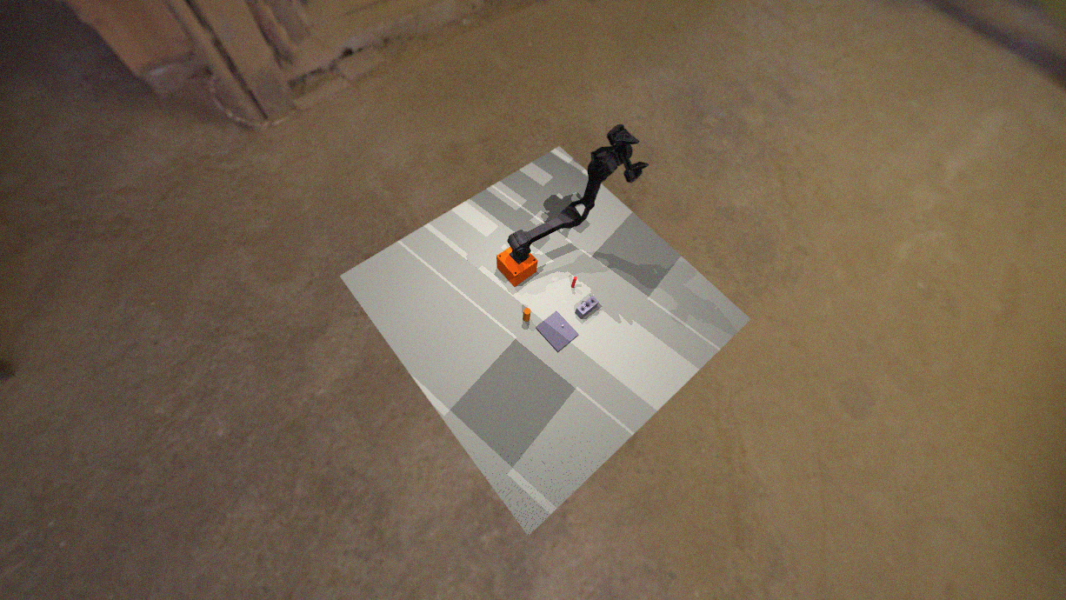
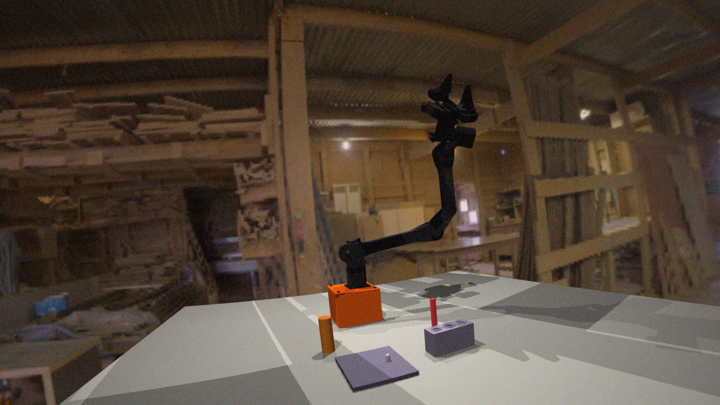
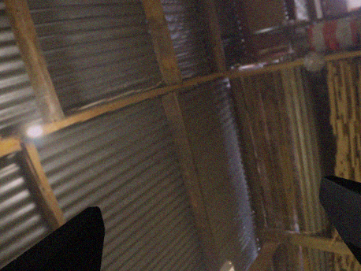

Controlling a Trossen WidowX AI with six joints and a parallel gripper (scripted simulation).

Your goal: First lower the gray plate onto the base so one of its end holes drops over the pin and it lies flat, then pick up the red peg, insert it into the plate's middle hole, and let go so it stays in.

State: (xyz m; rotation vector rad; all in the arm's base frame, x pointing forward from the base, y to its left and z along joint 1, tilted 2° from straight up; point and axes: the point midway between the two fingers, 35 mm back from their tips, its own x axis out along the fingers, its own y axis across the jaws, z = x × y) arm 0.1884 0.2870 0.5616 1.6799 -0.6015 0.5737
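My gripper tip is now 630 mm above the gray plate, 220 mm to the left of it and 130 mm short of it. From my gripper tip the other things lie so: orange cylinder (630 mm below, 450 mm to the right, 10 mm behind); purple-gray base (660 mm below, 370 mm to the right, 120 mm ahead); red peg (630 mm below, 190 mm to the right, 10 mm ahead).
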